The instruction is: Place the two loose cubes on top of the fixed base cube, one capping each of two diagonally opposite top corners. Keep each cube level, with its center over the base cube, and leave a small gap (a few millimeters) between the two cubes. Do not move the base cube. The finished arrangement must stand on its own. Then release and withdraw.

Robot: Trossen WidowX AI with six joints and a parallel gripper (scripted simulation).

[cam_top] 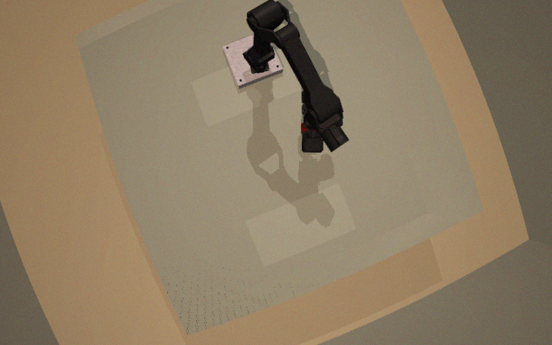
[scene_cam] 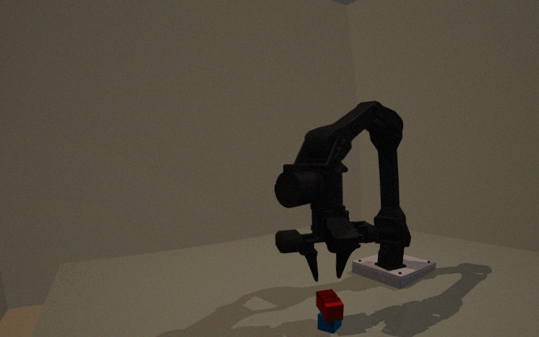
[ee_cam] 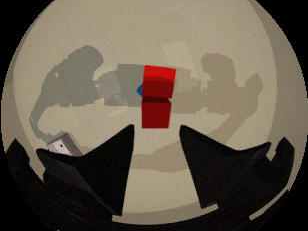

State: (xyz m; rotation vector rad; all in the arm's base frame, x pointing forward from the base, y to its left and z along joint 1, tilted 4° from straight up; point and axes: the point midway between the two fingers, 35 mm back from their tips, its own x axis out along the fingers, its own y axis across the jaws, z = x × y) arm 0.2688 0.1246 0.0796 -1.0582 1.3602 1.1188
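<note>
Right now my gripper tip is 50 mm above the red cube. Also, from my gripper tip: blue cube (20 mm to the left, 80 mm below).
</note>
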